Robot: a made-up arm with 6 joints.
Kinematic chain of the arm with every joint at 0, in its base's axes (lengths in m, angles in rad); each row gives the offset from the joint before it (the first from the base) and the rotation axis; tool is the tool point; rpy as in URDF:
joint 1: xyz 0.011 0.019 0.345 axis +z
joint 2: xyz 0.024 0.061 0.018 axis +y
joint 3: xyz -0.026 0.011 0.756 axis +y
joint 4: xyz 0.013 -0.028 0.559 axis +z
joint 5: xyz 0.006 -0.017 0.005 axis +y
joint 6: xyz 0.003 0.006 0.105 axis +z
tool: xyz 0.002 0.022 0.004 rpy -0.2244 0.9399 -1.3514
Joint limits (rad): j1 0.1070..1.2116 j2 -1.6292..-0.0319 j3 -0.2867..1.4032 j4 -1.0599..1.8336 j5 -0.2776..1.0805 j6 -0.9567..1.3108
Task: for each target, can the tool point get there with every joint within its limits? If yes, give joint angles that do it. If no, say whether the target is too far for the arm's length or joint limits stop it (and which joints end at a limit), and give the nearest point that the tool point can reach.
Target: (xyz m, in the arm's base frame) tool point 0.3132 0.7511 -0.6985
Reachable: no: joint limits stop it (at a limit: joint 2, joint 3, joint 5, joint 6) | nearest point 0.2340 0.5593 1.1128 | short by 1.823 m
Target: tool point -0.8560 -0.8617 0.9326
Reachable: yes | joints 0.8478 -1.3507 0.4147 0.4834 0.3553 0.6534
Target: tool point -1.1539 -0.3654 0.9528
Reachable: yes | joints 0.3105 -1.2270 0.1204 -0.7678 0.8825 0.3302
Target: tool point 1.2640 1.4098 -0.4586
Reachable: no: too far | nearest point 0.4139 0.4662 1.1242 | short by 2.029 m
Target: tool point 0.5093 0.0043 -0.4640
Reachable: no: joint limits stop it (at a limit: joint 1, joint 2, joint 3, joint 5, joint 6) | nearest point 0.5865 0.1174 1.1130 | short by 1.583 m
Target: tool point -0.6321 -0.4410 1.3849
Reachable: yes | joints 0.7040 -1.0308 0.7940 1.4971 0.2314 0.7272
